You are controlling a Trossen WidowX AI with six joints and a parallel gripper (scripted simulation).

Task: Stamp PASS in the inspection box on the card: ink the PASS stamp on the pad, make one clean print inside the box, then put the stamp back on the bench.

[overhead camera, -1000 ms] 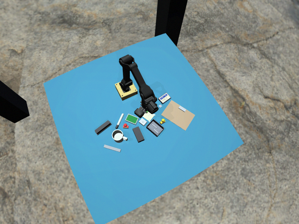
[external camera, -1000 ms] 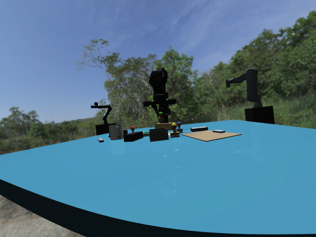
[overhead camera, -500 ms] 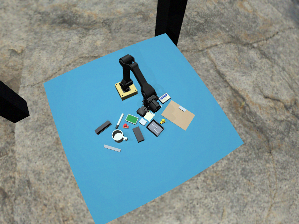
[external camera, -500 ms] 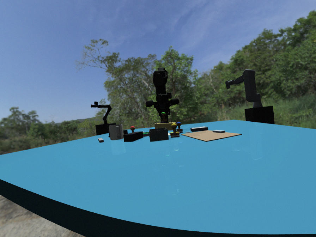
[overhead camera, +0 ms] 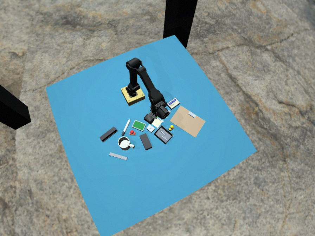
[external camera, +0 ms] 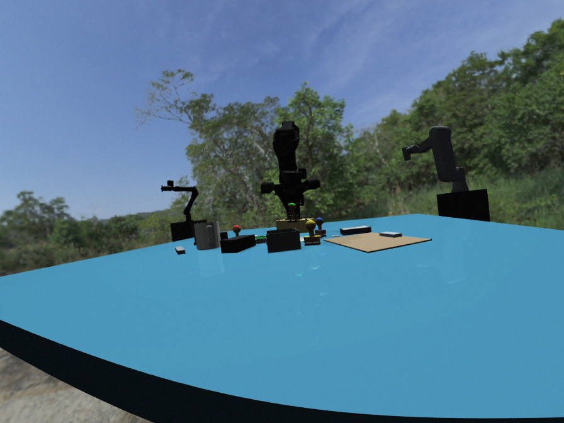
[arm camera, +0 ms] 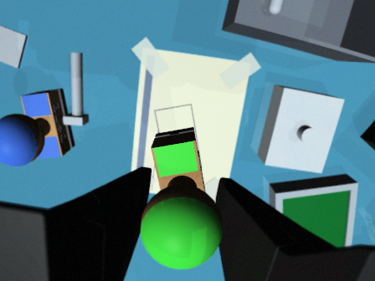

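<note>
Now: the cream card 9 cm below my gripper tip. Also, from my gripper tip: green-knobbed stamp: 1 cm behind, 1 cm below; then blue-knobbed stamp: 4 cm behind, 8 cm to the left, 7 cm below; then yellow stamp: 11 cm ahead, 7 cm to the left, 7 cm below.
</note>
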